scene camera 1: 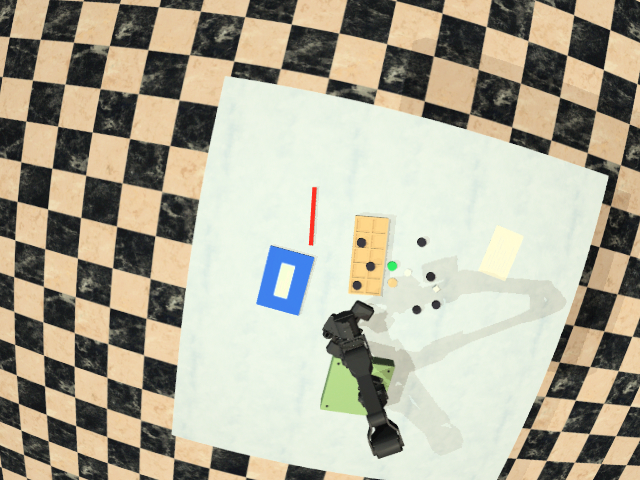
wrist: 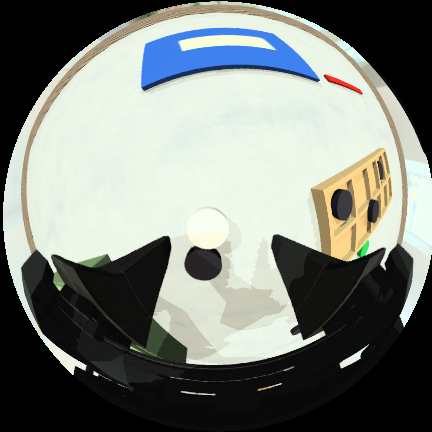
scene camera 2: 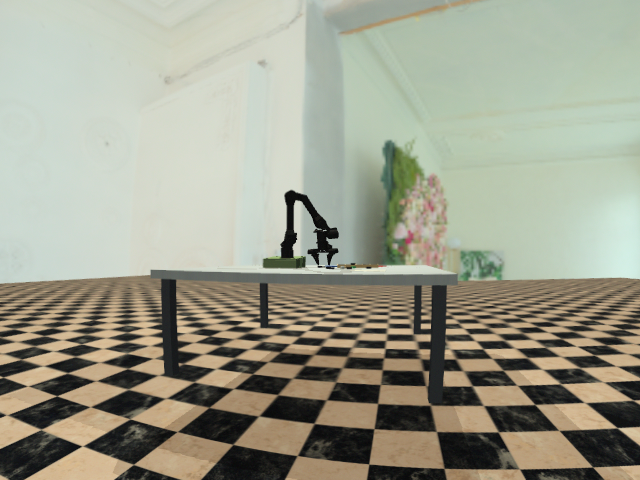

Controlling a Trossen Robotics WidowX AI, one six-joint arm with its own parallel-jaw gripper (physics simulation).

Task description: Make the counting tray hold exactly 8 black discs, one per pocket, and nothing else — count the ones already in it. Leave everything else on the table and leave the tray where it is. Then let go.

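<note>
The wooden counting tray [scene camera 1: 381,225] [wrist: 324,225] has two columns of pockets. It holds three black discs: one [scene camera 1: 361,242] [wrist: 381,170], a second [scene camera 1: 370,266] [wrist: 373,211] and a third [scene camera 1: 356,285] [wrist: 342,204] in separate pockets. Several loose black discs lie right of it, such as this one [scene camera 1: 421,241], this one [scene camera 1: 430,276] and this one [scene camera 1: 435,304]. My gripper [scene camera 2: 323,263] [wrist: 221,241] is open and empty, low above the table. In the wrist view another black disc [wrist: 203,263] lies against a cream disc [wrist: 207,228], near the left finger. The arm hides both in the top view.
A green disc [scene camera 1: 391,266] [wrist: 364,249], an orange disc [scene camera 1: 392,282], a white piece [scene camera 1: 407,272] and a small pale block [scene camera 1: 436,288] lie right of the tray. A blue board [scene camera 1: 268,284] [wrist: 225,60] and red bar [scene camera 1: 312,216] [wrist: 343,84] lie left. A cream pad [scene camera 1: 501,253] lies far right.
</note>
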